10 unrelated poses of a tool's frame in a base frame.
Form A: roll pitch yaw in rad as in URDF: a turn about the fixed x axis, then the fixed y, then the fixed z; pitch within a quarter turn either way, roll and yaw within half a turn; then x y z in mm.
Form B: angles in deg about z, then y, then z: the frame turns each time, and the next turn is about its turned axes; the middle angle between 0 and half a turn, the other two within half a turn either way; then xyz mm. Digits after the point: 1 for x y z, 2 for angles.
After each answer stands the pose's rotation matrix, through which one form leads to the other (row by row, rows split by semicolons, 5 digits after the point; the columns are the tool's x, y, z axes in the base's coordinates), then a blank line. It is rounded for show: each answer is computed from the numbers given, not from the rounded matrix.
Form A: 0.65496 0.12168 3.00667 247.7 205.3 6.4
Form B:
91.25 38.07 78.65 247.7 205.3 6.4
-0.98359 -0.17994 -0.01345; 0.13352 -0.77592 0.61654; -0.12138 0.60462 0.78721

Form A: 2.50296 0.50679 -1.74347 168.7 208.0 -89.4
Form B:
136.93 134.59 47.04 168.7 208.0 -89.4
-0.15022 -0.84068 -0.52027; -0.86131 -0.14707 0.48634; -0.48537 0.52117 -0.70199

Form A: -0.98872 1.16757 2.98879 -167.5 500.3 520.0
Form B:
-129.94 77.54 -19.61 -167.5 500.3 520.0
-0.38782 0.67570 -0.62692; 0.05972 -0.66030 -0.74862; -0.91980 -0.32777 0.21572

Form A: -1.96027 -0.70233 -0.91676 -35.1 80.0 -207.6
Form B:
22.62 106.85 -132.45 -35.1 80.0 -207.6
0.46441 0.06224 0.88343; -0.60581 -0.70530 0.36816; 0.64600 -0.70617 -0.28984

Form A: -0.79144 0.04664 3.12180 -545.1 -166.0 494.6
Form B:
-93.77 45.41 -86.25 -545.1 -166.0 494.6
-0.99872 0.01925 -0.04684; 0.01977 -0.70334 -0.71058; -0.04662 -0.71059 0.70206

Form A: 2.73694 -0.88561 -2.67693 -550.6 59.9 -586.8
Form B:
177.67 125.57 162.16 -550.6 59.9 -586.8
-0.56572 -0.13941 -0.81273; -0.28358 0.95838 0.03300; 0.77430 0.24914 -0.58171

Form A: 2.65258 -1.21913 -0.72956 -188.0 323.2 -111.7
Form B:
-71.35 107.70 170.22 -188.0 323.2 -111.7
0.25679 -0.91718 0.30471; -0.22960 -0.36415 -0.90260; 0.93880 0.16181 -0.30409

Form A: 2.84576 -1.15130 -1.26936 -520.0 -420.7 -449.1
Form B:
-91.18 112.93 172.59 -520.0 -420.7 -449.1
0.12092 -0.99248 -0.01902; -0.38894 -0.02974 -0.92078; 0.91329 0.11874 -0.38961

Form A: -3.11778 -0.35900 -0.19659 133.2 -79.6 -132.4
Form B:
-7.39 159.39 -176.37 133.2 -79.6 -132.4
0.91821 -0.18707 0.34912; -0.18287 -0.98209 -0.04525; 0.35134 -0.02229 -0.93598

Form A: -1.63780 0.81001 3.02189 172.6 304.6 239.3
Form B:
-94.08 92.65 -43.53 172.6 304.6 239.3
-0.68456 0.72549 -0.07100; 0.08234 -0.01982 -0.99641; -0.72429 -0.68794 -0.04616

